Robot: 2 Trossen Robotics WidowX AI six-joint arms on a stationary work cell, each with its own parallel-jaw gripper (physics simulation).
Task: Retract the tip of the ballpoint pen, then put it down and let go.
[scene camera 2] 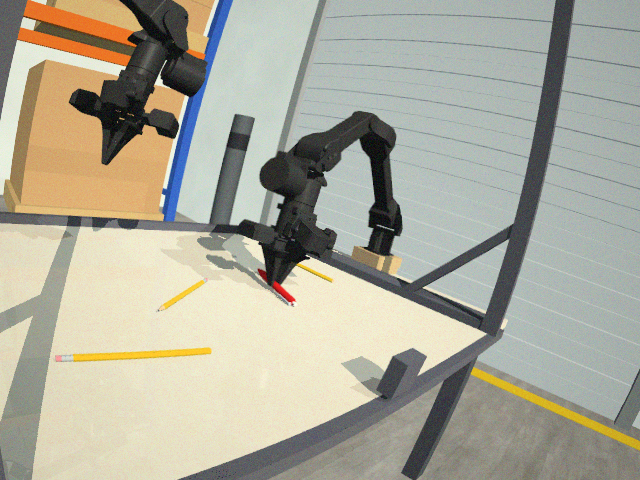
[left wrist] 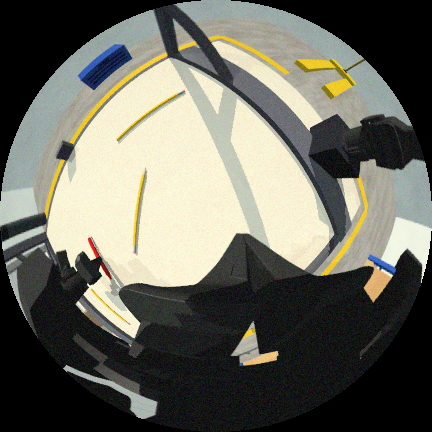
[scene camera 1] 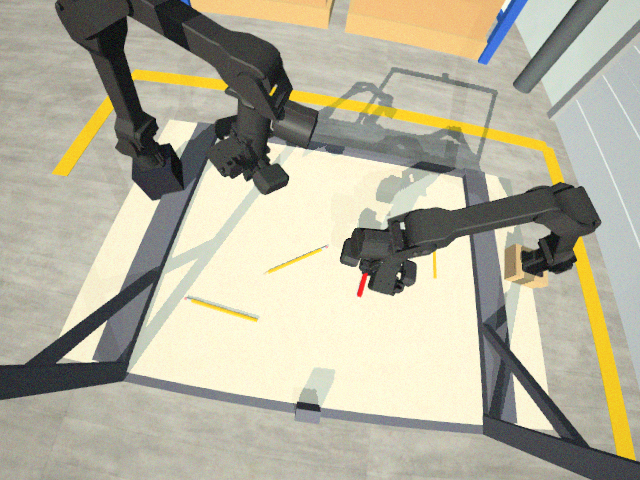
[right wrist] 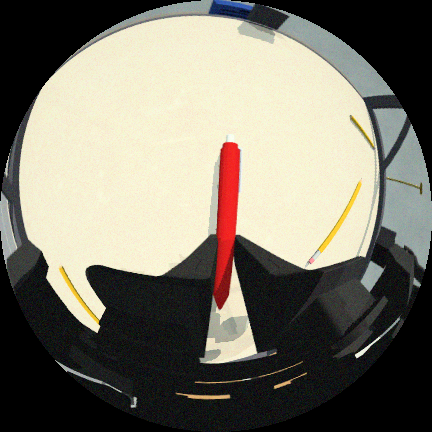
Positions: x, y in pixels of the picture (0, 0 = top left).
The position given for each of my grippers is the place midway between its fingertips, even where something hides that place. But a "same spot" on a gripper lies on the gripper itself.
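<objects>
You can see my right gripper in the left wrist view [100, 258] and also in scene camera 2 [273, 286]. Scene camera 1 and the right wrist view show that gripper as well, and on my right gripper [right wrist: 287, 306] and [scene camera 1: 370, 269] are the same spot.
</objects>
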